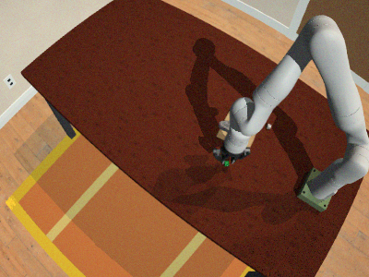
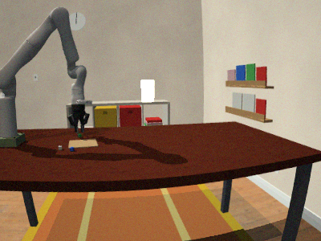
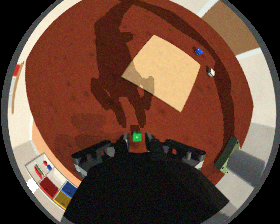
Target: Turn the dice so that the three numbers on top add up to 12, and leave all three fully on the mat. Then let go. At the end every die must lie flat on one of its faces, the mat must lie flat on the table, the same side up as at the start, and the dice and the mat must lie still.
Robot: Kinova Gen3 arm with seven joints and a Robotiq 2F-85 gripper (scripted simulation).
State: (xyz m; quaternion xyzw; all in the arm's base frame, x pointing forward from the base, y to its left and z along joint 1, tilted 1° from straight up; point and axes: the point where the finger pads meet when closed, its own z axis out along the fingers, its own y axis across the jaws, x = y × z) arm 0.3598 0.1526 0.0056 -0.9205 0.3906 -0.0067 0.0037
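The green die lies 30 mm below my hand. From my hand the other things lie so: white die: 240 mm to the right, 40 mm behind, 30 mm below; tan mat: 150 mm to the right, 50 mm ahead, 40 mm below; blue die: 260 mm to the right, 30 mm below, 30 mm ahead.
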